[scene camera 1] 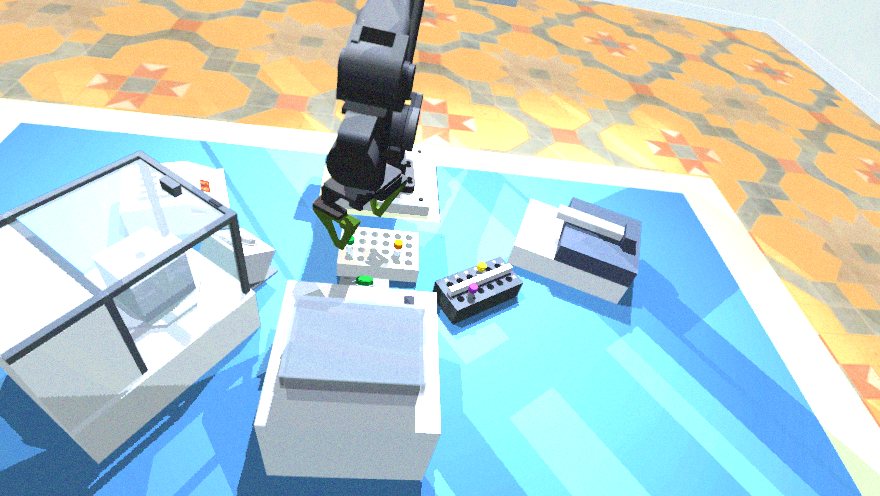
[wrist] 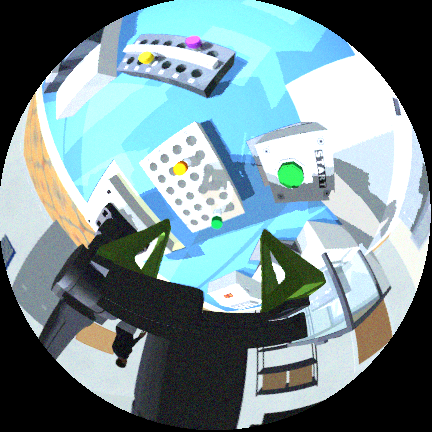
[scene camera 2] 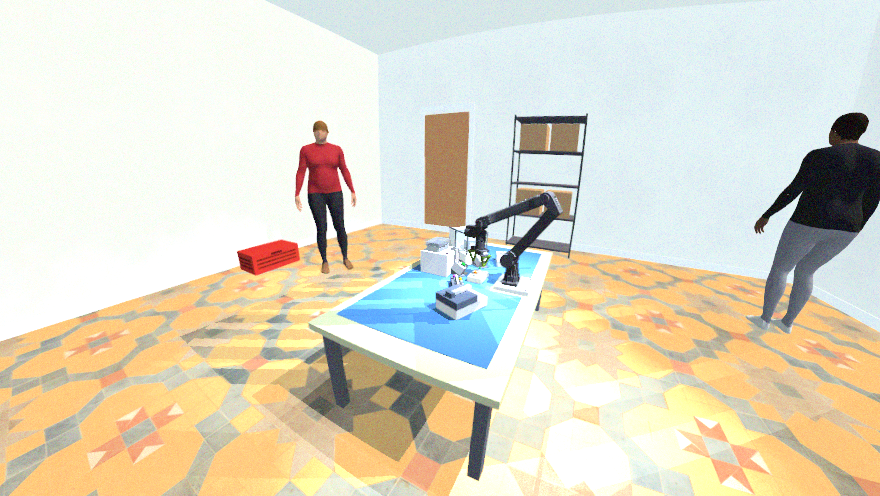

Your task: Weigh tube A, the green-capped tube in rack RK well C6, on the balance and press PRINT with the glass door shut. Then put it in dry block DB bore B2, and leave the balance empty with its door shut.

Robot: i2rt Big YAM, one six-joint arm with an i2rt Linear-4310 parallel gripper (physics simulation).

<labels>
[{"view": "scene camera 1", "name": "my gripper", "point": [358,230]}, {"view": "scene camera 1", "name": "grey lid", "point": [356,345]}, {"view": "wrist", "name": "my gripper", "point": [214,228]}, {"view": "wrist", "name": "white box with green START button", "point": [296,161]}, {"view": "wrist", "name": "glass-box balance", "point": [355,284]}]
</labels>
